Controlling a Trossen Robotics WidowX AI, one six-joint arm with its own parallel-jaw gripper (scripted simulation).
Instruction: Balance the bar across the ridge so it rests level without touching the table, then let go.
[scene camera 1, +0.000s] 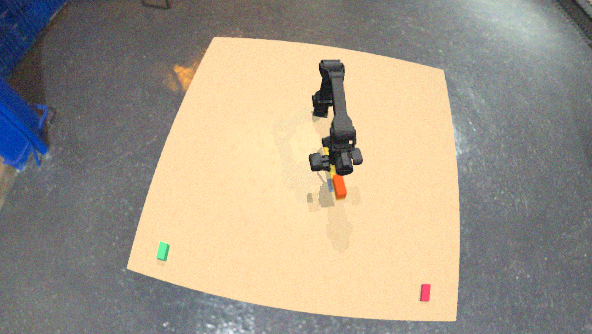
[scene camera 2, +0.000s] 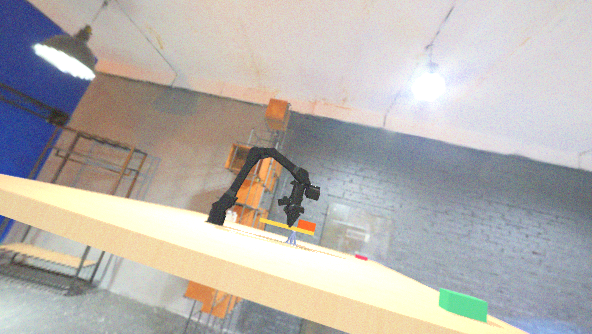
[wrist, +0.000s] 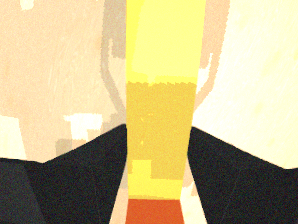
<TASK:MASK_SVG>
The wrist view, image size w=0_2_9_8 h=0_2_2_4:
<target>my gripper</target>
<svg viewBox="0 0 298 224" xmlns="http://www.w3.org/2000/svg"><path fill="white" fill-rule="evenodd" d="M192 125L186 159L188 159L190 172L192 172L194 183L197 186L196 190L201 201L202 212L205 214L206 224L298 224L298 168L285 169L281 165L277 167L277 165L269 163L269 161L263 160L261 157L255 157L249 152L241 151L241 149L234 147L234 145L227 143L227 141L209 135L209 133L201 131L201 129ZM126 124L117 125L116 128L102 133L102 135L89 141L89 143L81 144L80 147L72 149L72 151L65 153L65 155L53 157L52 160L44 161L44 163L0 157L0 224L109 224L113 214L114 202L116 202L118 190L120 190L126 157L128 157L128 128L126 128Z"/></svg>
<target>yellow bar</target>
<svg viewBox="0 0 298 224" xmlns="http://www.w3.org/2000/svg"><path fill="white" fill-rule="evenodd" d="M126 0L126 128L128 128L129 202L128 210L126 210L125 224L185 224L184 217L182 217L180 197L182 181L184 181L186 152L189 149L190 131L192 131L194 104L196 104L198 67L200 67L202 31L204 31L205 0Z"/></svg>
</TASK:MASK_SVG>
